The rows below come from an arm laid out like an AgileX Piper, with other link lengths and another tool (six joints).
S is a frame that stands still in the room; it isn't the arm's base.
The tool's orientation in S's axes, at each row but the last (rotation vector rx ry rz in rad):
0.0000 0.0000 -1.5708
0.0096 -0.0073 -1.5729
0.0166 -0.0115 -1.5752
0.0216 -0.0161 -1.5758
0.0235 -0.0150 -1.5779
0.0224 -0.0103 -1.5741
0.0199 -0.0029 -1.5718
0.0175 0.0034 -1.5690
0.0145 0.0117 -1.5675
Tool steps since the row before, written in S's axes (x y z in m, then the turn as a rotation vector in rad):
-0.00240 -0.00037 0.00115 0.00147 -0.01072 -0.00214
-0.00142 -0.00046 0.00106 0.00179 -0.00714 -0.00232
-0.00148 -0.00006 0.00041 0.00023 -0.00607 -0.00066
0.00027 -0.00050 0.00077 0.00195 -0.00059 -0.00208
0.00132 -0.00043 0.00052 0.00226 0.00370 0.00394
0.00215 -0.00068 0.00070 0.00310 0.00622 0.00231
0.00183 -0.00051 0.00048 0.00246 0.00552 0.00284
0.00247 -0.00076 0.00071 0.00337 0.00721 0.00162
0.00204 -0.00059 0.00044 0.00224 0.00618 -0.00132
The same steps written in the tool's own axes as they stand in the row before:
0.00037 -0.00240 0.00115 0.01072 0.00147 -0.00214
0.00046 -0.00141 0.00108 0.00714 0.00178 -0.00233
0.00007 -0.00147 0.00044 0.00607 0.00025 -0.00064
0.00050 0.00029 0.00077 0.00059 0.00190 -0.00212
0.00042 0.00134 0.00049 -0.00374 0.00233 0.00386
0.00067 0.00217 0.00066 -0.00625 0.00313 0.00220
0.00050 0.00184 0.00046 -0.00555 0.00249 0.00274
0.00075 0.00247 0.00070 -0.00722 0.00340 0.00149
0.00059 0.00204 0.00045 -0.00615 0.00226 -0.00143

